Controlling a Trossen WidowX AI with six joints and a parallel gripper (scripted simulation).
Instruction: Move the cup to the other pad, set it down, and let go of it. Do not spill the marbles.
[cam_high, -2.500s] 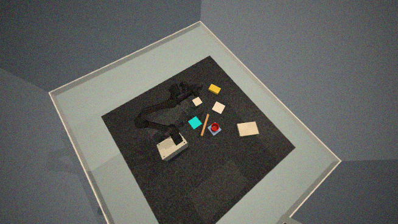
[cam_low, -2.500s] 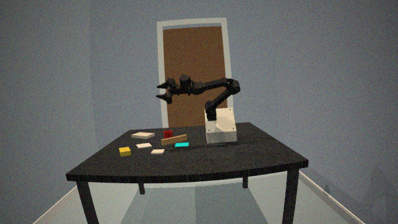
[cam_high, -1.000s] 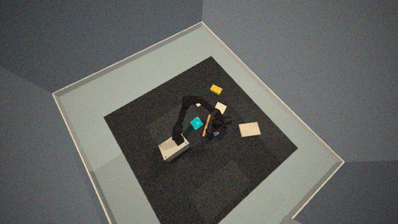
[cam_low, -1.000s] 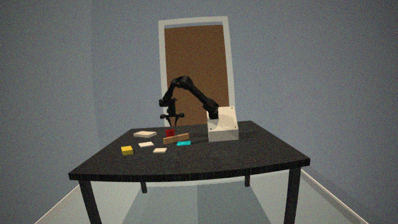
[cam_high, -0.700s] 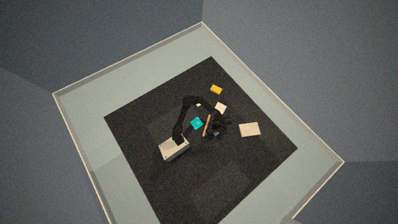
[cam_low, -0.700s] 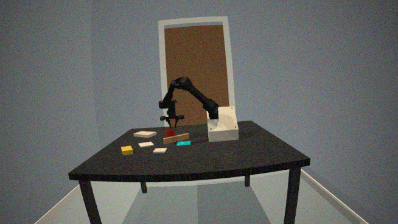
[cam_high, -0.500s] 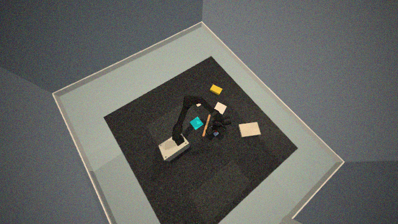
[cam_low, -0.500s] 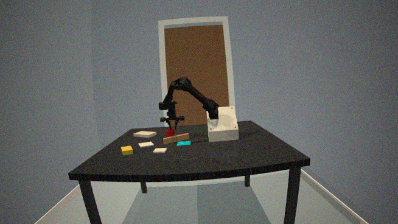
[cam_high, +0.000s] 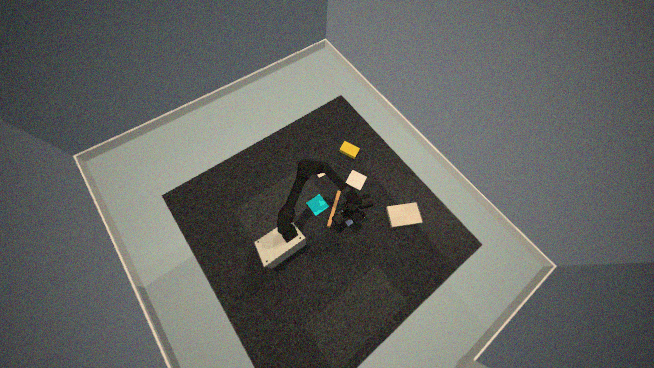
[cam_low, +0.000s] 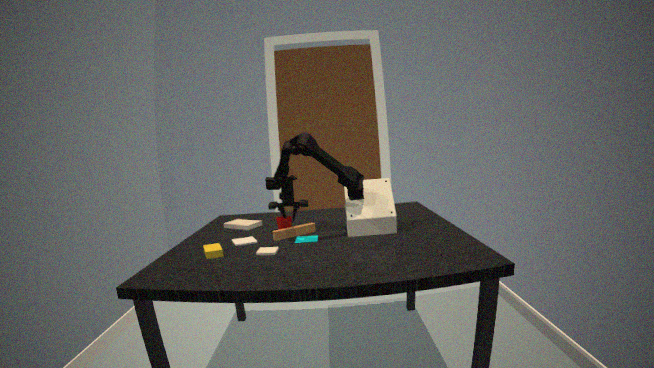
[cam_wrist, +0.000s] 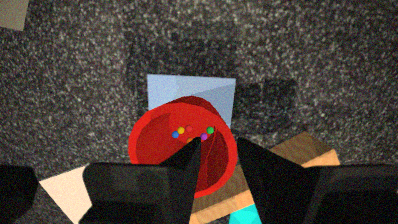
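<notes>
The red cup is 30 mm ahead of my gripper tip and 10 mm below it. Also, from my gripper tip: orange bar 30 mm behind, 80 mm to the left, 40 mm below; cyan pad 90 mm behind, 150 mm to the left, 60 mm below; light blue pad 30 mm ahead, 60 mm below.
</notes>
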